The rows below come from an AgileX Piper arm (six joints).
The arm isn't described. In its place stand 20 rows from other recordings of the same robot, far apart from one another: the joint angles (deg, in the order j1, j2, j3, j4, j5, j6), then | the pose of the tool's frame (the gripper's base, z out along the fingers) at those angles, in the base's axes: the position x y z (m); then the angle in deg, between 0 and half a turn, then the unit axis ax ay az.
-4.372 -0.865 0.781 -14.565 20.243 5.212 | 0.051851, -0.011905, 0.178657, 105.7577, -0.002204, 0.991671, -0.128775
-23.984 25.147 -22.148 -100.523 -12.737 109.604 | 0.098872, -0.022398, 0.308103, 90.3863, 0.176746, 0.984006, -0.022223
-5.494 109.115 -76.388 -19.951 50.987 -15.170 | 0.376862, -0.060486, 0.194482, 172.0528, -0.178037, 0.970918, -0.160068
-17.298 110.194 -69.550 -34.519 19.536 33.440 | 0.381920, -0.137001, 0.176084, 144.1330, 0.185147, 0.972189, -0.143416
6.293 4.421 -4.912 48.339 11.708 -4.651 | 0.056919, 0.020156, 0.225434, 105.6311, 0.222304, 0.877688, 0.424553
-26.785 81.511 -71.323 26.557 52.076 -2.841 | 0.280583, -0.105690, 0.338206, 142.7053, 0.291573, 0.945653, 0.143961
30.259 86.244 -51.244 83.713 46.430 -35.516 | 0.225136, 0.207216, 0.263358, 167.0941, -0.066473, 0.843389, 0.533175
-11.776 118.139 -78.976 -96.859 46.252 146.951 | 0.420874, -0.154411, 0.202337, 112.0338, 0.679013, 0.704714, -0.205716
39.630 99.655 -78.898 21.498 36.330 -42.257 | 0.287505, 0.263750, 0.279787, 142.3654, -0.558527, 0.815029, 0.154193
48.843 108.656 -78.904 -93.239 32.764 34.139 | 0.322969, 0.294773, 0.263656, 119.0306, -0.646642, 0.688123, -0.329151
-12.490 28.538 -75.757 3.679 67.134 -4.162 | -0.004291, 0.006461, 0.480160, 105.2414, 0.062211, 0.995440, -0.072313
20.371 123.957 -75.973 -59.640 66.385 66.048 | 0.387013, 0.066961, 0.125097, 159.4739, 0.081627, 0.908686, -0.409423
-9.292 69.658 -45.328 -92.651 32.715 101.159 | 0.243649, -0.089647, 0.315741, 111.3391, 0.339890, 0.897001, -0.282602
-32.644 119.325 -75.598 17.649 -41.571 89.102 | 0.386263, -0.269185, 0.212859, 102.6992, 0.857221, 0.253588, 0.448180
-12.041 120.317 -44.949 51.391 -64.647 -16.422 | 0.321313, -0.134244, 0.099031, 113.9224, 0.447003, 0.814775, -0.369229
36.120 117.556 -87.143 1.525 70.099 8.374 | 0.315359, 0.232951, 0.177185, 174.3623, 0.234779, -0.972025, 0.006856
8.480 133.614 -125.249 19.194 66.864 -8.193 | 0.495834, 0.101742, 0.227041, 160.5593, -0.104522, 0.980728, 0.165071
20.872 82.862 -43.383 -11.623 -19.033 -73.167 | 0.287277, 0.115938, 0.259426, 116.4073, -0.758558, 0.552224, -0.345887
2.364 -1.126 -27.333 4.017 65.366 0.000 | -0.009117, 0.005423, 0.264704, 122.0577, -0.023681, 0.998399, 0.051374
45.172 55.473 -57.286 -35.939 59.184 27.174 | 0.153730, 0.089591, 0.371805, 129.6067, -0.225683, 0.971745, -0.069125
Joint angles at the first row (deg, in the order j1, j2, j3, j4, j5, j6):
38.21 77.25 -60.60 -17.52 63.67 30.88
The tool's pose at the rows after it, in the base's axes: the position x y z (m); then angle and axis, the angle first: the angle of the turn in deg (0 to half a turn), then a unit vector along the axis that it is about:
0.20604, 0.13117, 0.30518, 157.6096, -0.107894, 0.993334, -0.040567
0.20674, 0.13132, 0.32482, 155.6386, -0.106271, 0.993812, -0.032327
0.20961, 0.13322, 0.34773, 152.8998, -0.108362, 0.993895, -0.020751
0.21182, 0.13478, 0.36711, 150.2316, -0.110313, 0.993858, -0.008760
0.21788, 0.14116, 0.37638, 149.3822, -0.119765, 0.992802, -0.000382
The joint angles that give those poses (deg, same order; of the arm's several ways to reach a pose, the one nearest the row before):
38.21 75.42 -61.54 -17.17 65.15 30.88
38.21 74.79 -65.21 -17.13 67.17 30.14
38.21 74.79 -70.03 -17.13 68.79 28.96
38.21 74.91 -74.13 -17.13 69.64 28.02
38.29 76.55 -77.55 -16.45 70.00 26.60

